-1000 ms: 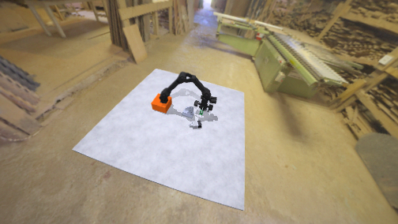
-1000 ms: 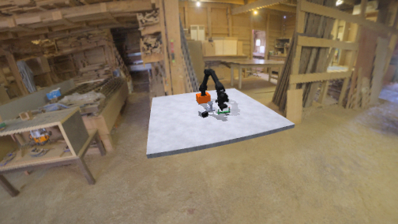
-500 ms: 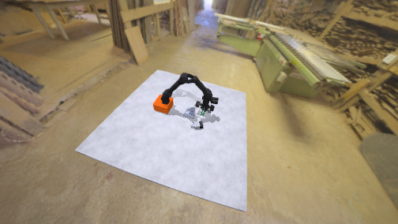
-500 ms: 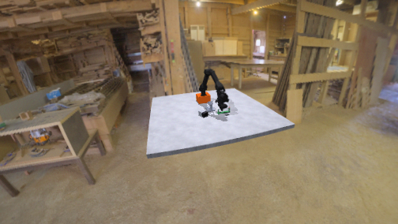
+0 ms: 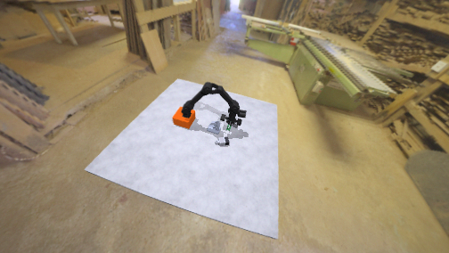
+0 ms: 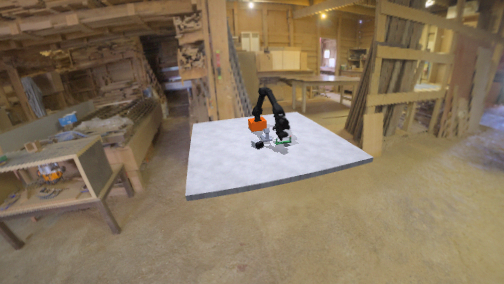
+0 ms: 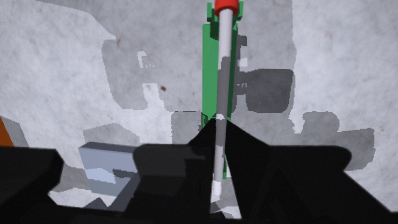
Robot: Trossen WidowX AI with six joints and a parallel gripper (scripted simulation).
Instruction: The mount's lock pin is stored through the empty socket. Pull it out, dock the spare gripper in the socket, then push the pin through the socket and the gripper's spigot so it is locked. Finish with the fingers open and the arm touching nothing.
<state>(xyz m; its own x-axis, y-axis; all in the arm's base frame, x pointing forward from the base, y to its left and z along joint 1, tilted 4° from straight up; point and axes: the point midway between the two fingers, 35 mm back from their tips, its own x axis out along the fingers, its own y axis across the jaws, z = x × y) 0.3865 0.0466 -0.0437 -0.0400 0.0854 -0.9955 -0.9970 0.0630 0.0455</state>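
Right now the green strip is 20 mm to the left of my gripper tip. The rest, counted from my gripper tip: grey mount: 120 mm behind, 80 mm to the right, 30 mm above; then spare gripper: 200 mm to the right, 40 mm behind.
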